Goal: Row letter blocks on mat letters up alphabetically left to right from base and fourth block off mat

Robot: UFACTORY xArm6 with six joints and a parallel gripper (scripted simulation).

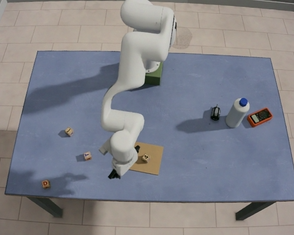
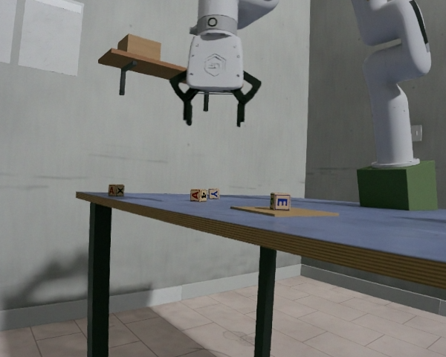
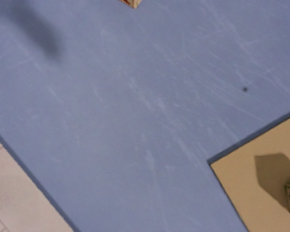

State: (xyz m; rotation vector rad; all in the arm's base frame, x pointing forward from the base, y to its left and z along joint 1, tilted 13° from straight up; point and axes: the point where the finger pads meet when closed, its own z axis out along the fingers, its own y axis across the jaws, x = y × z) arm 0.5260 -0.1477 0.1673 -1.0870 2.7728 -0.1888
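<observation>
Right now the tan mat is 16 cm below my hand, 10 cm to the left of it and 9 cm behind it. Round my hand: black object (47 cm to the left, 28 cm behind, 14 cm below); wooden block (36 cm to the right, 15 cm below, 1 cm behind); orange multimeter (69 cm to the left, 23 cm behind, 15 cm below).
</observation>
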